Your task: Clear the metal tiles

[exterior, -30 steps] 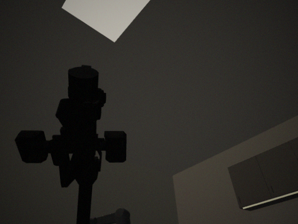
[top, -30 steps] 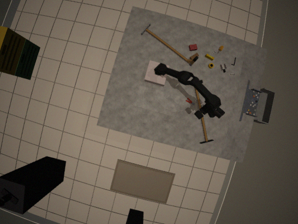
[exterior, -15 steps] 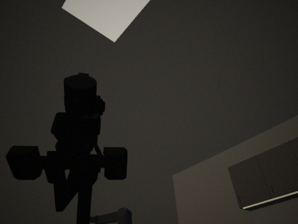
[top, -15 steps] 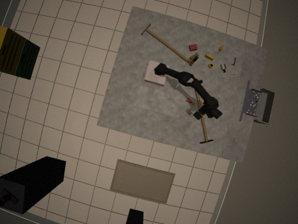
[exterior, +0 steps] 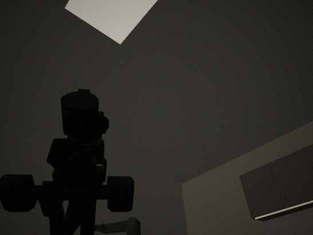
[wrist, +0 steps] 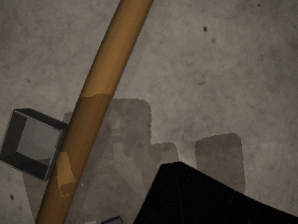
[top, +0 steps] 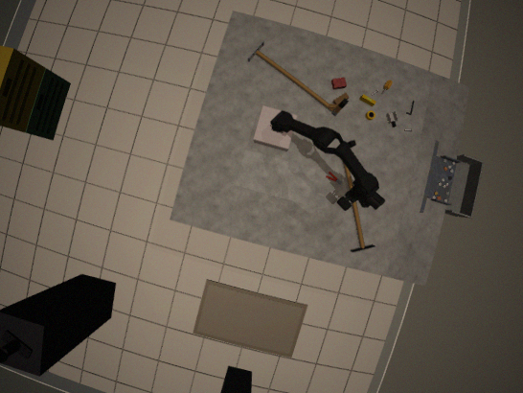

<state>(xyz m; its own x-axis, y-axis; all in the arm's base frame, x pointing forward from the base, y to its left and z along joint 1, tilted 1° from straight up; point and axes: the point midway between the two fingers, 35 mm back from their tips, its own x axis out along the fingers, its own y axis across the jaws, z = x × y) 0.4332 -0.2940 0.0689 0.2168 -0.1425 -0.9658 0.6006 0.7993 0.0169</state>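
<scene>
Now: gripper tip 50 mm short of the long scraper, 30 mm above it and 10 mm to the right of it. Also, from my gripper tip: yellow ring: 500 mm to the left, 80 mm below, 80 mm ahead; brown block: 550 mm to the left, 120 mm behind, 80 mm below; small box: 80 mm below, 60 mm to the left, 60 mm ahead.
</scene>
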